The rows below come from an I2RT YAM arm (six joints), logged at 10 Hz.
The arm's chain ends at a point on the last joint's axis. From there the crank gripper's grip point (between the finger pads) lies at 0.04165 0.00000 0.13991 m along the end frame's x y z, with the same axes.
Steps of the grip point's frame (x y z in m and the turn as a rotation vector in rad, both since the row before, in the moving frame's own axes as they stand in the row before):
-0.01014 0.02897 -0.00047 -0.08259 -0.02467 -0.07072
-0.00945 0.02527 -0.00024 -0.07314 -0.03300 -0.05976
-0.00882 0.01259 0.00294 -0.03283 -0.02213 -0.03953
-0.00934 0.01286 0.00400 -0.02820 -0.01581 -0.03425
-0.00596 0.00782 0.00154 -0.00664 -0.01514 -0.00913
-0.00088 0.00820 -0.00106 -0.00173 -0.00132 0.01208
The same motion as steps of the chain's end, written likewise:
-0.00699 0.02021 -0.00110 -0.08259 -0.02467 -0.07072
-0.00505 0.01735 -0.00125 -0.07314 -0.03300 -0.05976
-0.00577 0.00957 0.00210 -0.03283 -0.02213 -0.03953
-0.00717 0.01029 0.00339 -0.02820 -0.01581 -0.03425
-0.00384 0.00726 0.00093 -0.00664 -0.01514 -0.00913
-0.00069 0.00746 -0.00111 -0.00173 -0.00132 0.01208

